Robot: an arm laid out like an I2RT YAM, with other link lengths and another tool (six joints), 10 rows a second.
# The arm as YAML. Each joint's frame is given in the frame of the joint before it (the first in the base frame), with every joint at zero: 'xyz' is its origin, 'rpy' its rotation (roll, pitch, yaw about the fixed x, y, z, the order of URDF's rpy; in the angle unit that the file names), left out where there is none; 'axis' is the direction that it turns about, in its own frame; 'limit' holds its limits. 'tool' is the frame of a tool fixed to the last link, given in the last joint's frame.
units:
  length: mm
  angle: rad
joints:
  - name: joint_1
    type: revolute
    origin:
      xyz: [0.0, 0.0, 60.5]
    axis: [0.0, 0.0, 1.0]
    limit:
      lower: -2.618
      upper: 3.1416
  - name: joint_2
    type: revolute
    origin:
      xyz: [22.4, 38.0, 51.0]
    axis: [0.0, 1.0, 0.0]
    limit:
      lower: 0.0
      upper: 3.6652
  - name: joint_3
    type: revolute
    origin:
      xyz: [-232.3, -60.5, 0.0]
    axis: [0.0, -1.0, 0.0]
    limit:
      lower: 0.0
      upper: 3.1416
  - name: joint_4
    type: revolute
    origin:
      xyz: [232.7, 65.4, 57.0]
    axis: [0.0, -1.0, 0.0]
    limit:
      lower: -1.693
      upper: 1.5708
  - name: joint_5
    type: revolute
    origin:
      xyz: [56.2, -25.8, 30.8]
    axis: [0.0, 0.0, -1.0]
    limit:
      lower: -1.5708
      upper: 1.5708
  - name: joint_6
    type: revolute
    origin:
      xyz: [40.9, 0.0, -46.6]
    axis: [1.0, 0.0, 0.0]
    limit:
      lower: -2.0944
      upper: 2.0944
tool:
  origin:
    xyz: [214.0, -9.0, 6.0]
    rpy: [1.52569, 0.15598, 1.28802]
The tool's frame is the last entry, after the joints.
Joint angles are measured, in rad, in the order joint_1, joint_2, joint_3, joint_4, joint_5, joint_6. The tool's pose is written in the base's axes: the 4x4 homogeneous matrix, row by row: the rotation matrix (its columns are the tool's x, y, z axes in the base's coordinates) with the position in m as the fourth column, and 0 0 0 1 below. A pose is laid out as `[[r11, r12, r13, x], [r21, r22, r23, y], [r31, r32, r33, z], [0, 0, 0, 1]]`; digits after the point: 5 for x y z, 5 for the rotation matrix.
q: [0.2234 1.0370 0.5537 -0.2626 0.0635 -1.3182]
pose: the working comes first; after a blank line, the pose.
Where each joint sits with the arm in this pose, in the base's axes (m; each line is computed from the numbers above, not from the rounded line before):
joint_1: 0.0000 0.0000 0.0605
joint_2: 0.0134 0.0420 0.1115
joint_3: -0.0884 -0.0432 0.3115
joint_4: 0.1238 0.0721 0.2538
joint_5: 0.1902 0.0607 0.2383
joint_6: 0.1892 0.0578 0.1764
the tool: 0.3513 0.0844 0.0388

[[-0.44787, -0.11527, 0.88664, 0.35127], [-0.03100, 0.99306, 0.11345, 0.08440], [-0.89356, 0.02333, -0.44834, 0.03879], [0, 0, 0, 1]]
